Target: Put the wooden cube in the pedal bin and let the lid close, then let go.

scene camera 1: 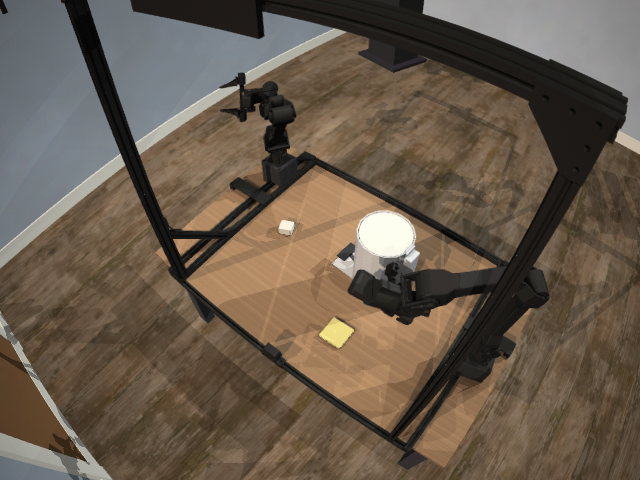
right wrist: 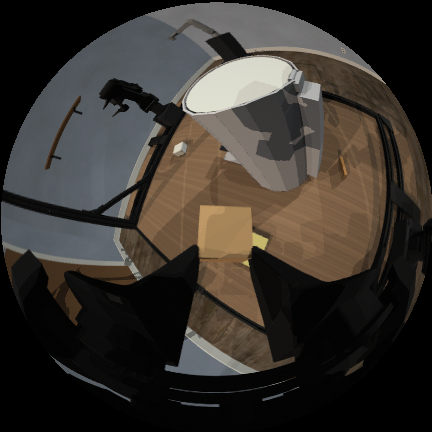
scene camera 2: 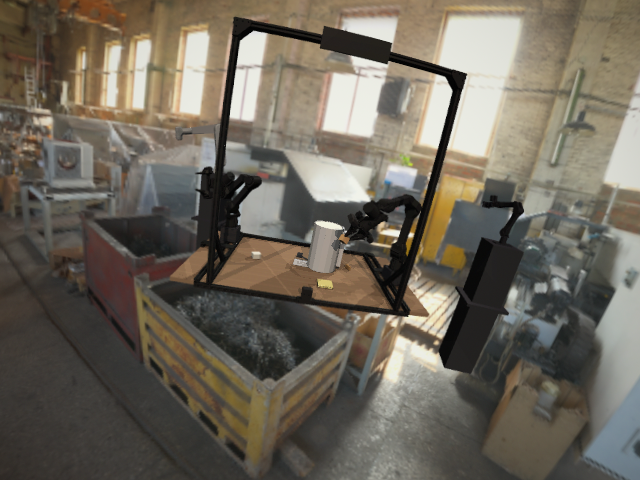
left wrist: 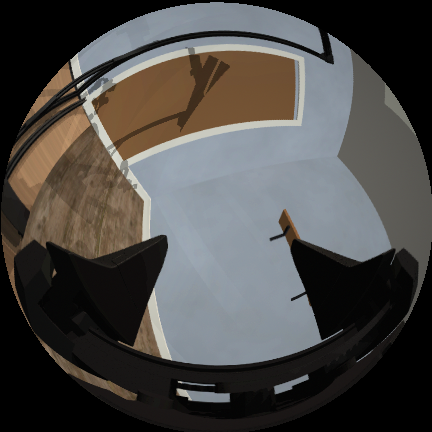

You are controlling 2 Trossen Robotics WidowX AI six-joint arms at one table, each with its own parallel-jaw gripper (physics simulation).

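Frame: origin at the left arm's base, x left, y back, z up, level; centimetres.
Seen in the pictures: left gripper, between the fingertips: point(scene camera 1: 219, 99) point(right wrist: 107, 112) point(scene camera 2: 195, 181) point(left wrist: 232, 244); right gripper, between the fingertips: point(right wrist: 224, 251) point(scene camera 2: 346, 238); left arm's base, origin of its link: point(scene camera 1: 279, 159) point(right wrist: 161, 110) point(scene camera 2: 231, 226); right arm's base, origin of its link: point(scene camera 1: 480, 353) point(scene camera 2: 395, 268).
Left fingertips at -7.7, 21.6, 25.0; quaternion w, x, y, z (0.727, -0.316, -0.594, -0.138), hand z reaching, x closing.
Observation:
Pixels of each thing's top centre, then the offset from my left fingertips to it, as dx, dy, dz. "pt": a spot on its surface instead. Level surfaces: height alone.
- pedal bin, centre of its top: point(right wrist: 232, 74) point(scene camera 1: 386, 233) point(scene camera 2: 329, 225) -7.9, -79.5, -9.8
- pedal, centre of its top: point(scene camera 1: 347, 251) point(scene camera 2: 299, 254) -7.2, -66.2, -30.3
- wooden cube, centre of its top: point(right wrist: 201, 235) point(scene camera 2: 345, 234) -26.4, -86.1, -8.6
- small white block, centre of its top: point(scene camera 1: 286, 225) point(right wrist: 177, 147) point(scene camera 2: 256, 252) -10.4, -41.8, -32.6
- flat yellow square, a spot on its surface: point(right wrist: 260, 241) pt -28.2, -83.1, -34.4
- thin orange piece, centre of its top: point(right wrist: 343, 164) -4.4, -96.0, -33.0
- table, height of its surface: dz -35.4
The pedal bin point(scene camera 1: 364, 263) point(scene camera 2: 322, 248) point(right wrist: 250, 135) is a white-grey cylinder standing upright on the table. Its pale lid point(scene camera 1: 386, 235) point(scene camera 2: 328, 225) point(right wrist: 240, 85) is closed. The pedal point(scene camera 1: 345, 251) point(scene camera 2: 299, 255) sticks out at the bin's foot, on the left in both scene views. My right gripper point(right wrist: 224, 251) is shut on the wooden cube point(right wrist: 225, 231) point(scene camera 2: 343, 238), a tan block held in the air beside the bin, above the table. In scene camera 1 the arm hides the cube. My left gripper point(scene camera 1: 232, 98) point(left wrist: 232, 244) is open and empty, raised high beyond the table's left edge.
A small white block point(scene camera 1: 286, 227) point(scene camera 2: 255, 255) point(right wrist: 180, 149) lies on the table to the left of the bin. A flat yellow square point(scene camera 1: 336, 332) point(scene camera 2: 325, 284) point(right wrist: 260, 241) lies near the front edge. A thin orange piece point(right wrist: 343, 165) lies behind the bin. Black frame posts point(scene camera 1: 124, 139) surround the table point(scene camera 1: 248, 289).

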